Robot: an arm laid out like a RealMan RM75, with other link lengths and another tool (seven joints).
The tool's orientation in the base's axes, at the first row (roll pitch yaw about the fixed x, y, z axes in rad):
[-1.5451, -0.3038, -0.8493]
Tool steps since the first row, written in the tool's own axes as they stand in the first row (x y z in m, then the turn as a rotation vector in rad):
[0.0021, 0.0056, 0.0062, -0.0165, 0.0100, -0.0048]
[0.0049, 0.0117, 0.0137, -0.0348, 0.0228, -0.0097]
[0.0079, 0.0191, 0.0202, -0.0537, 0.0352, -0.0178]
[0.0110, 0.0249, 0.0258, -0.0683, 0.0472, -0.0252]
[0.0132, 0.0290, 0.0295, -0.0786, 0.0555, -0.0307]
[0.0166, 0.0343, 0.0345, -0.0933, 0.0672, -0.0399]
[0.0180, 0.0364, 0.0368, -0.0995, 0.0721, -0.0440]
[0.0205, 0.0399, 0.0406, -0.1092, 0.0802, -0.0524]
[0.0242, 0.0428, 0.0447, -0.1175, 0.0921, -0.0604]
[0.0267, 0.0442, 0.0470, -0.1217, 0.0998, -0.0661]
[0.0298, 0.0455, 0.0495, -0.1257, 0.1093, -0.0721]
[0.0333, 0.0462, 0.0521, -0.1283, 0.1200, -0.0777]
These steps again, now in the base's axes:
[0.0072, 0.0015, -0.0046, -0.0118, 0.0065, -0.0146]
[0.0158, 0.0032, -0.0094, -0.0242, 0.0137, -0.0324]
[0.0242, 0.0038, -0.0154, -0.0395, 0.0193, -0.0501]
[0.0316, 0.0041, -0.0198, -0.0516, 0.0224, -0.0661]
[0.0366, 0.0042, -0.0230, -0.0604, 0.0243, -0.0772]
[0.0436, 0.0040, -0.0269, -0.0740, 0.0263, -0.0930]
[0.0467, 0.0041, -0.0284, -0.0799, 0.0270, -0.0996]
[0.0518, 0.0041, -0.0309, -0.0905, 0.0267, -0.1105]
[0.0579, 0.0036, -0.0325, -0.0991, 0.0248, -0.1245]
[0.0614, 0.0030, -0.0330, -0.1043, 0.0224, -0.1332]
[0.0655, 0.0022, -0.0333, -0.1093, 0.0193, -0.1436]
[0.0698, 0.0013, -0.0328, -0.1128, 0.0153, -0.1548]

